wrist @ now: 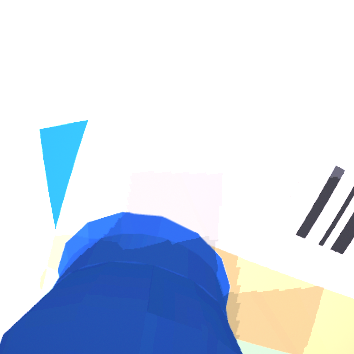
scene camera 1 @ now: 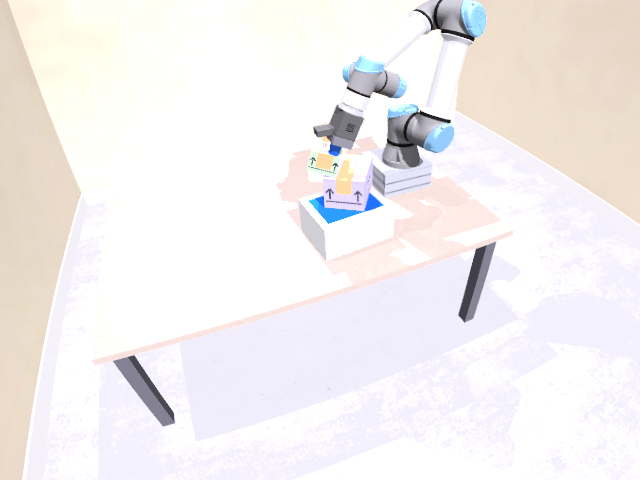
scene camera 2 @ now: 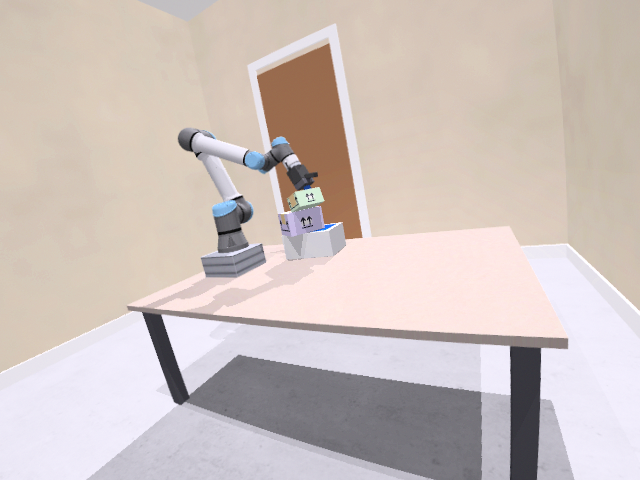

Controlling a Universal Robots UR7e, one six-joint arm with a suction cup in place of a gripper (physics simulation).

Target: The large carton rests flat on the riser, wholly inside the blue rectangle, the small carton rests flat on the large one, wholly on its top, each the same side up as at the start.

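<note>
The large carton, lilac (scene camera 1: 343, 199) (scene camera 2: 307, 222), stands upright on the white riser (scene camera 1: 359, 236) (scene camera 2: 323, 248). The blue rectangle (scene camera 1: 330, 213) (scene camera 2: 328, 227) (wrist: 61, 160) shows around its near sides; its far edge is hidden, so I cannot tell if the carton is wholly inside. My suction cup (scene camera 1: 334, 151) (scene camera 2: 307, 187) (wrist: 145, 240) is on the top of the small carton, pale green (scene camera 1: 324, 161) (scene camera 2: 310, 198) (wrist: 280, 315), and holds it, slightly tilted, arrows up. In scene camera 2 it is close over the large carton; in scene camera 1 it shows behind and left of it. Contact is unclear.
The arm's grey base block (scene camera 1: 403, 178) (scene camera 2: 235, 260) stands on the table (scene camera 1: 248, 304) (scene camera 2: 392, 284) beside the riser. A door (scene camera 2: 310, 113) is in the wall behind the arm in scene camera 2.
</note>
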